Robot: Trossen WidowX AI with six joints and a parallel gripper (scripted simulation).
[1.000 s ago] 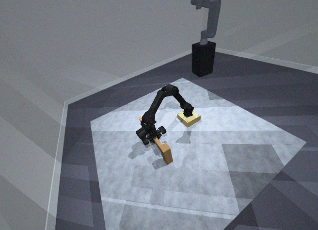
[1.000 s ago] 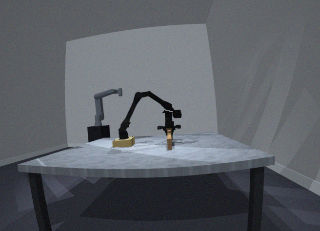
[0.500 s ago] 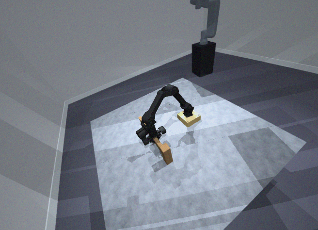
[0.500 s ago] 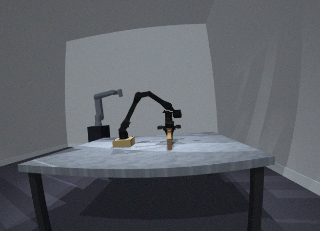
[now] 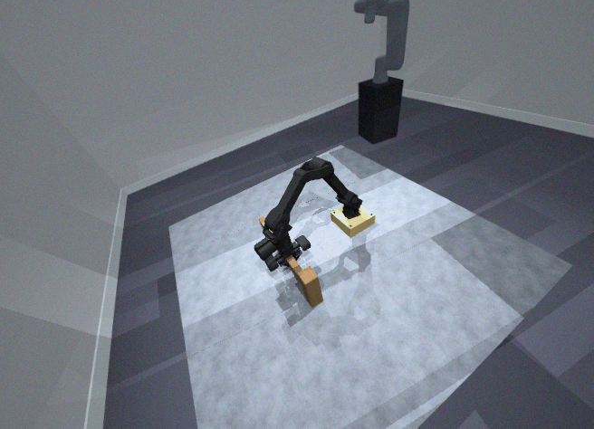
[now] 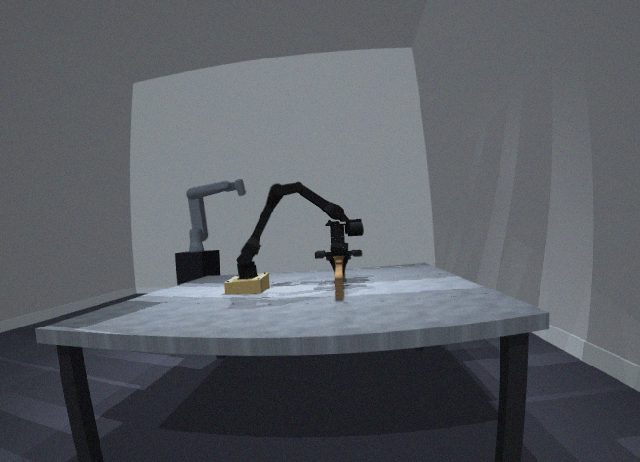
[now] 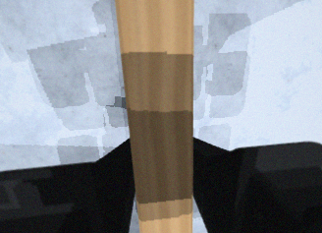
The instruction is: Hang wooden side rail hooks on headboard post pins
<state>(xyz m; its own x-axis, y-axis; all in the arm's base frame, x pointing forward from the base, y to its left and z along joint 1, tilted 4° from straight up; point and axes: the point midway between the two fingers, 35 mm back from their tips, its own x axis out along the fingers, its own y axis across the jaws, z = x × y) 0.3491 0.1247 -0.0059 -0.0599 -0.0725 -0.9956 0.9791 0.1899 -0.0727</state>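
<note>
My gripper tip is 3 cm past the headboard post, 16 cm to the right of it and 4 cm below it.
</note>
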